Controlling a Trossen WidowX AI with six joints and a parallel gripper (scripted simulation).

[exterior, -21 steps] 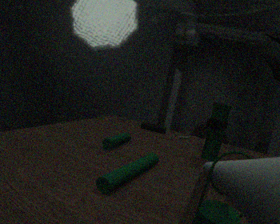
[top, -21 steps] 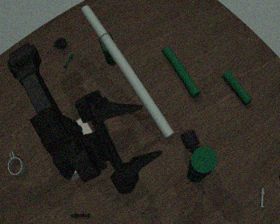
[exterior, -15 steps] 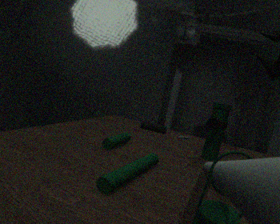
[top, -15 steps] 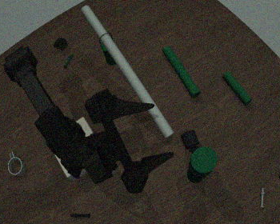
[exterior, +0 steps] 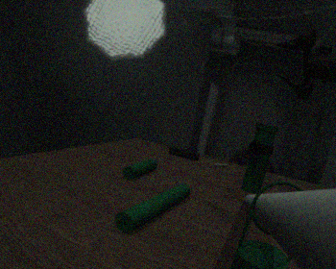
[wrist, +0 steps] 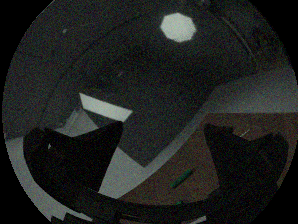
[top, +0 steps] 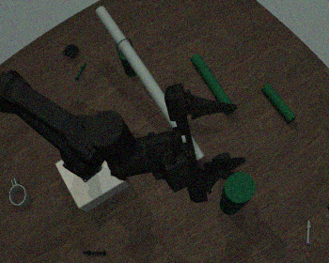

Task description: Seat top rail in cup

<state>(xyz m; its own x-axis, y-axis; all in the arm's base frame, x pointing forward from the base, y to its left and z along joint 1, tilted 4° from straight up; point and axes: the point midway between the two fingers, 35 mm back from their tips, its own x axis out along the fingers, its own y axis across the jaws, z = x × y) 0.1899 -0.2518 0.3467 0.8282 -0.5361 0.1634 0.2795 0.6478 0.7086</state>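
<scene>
The dark rail-end cup is 10 mm ahead of my gripper tip, 20 mm to the left of it and 260 mm below it. From my gripper tip the other things lie so: white pin: 80 mm ahead, 280 mm to the right, 380 mm below; then green loop cap: 60 mm ahead, 470 mm to the left, 290 mm below; then dark tube: 240 mm ahead, 290 mm to the right, 370 mm below.
</scene>
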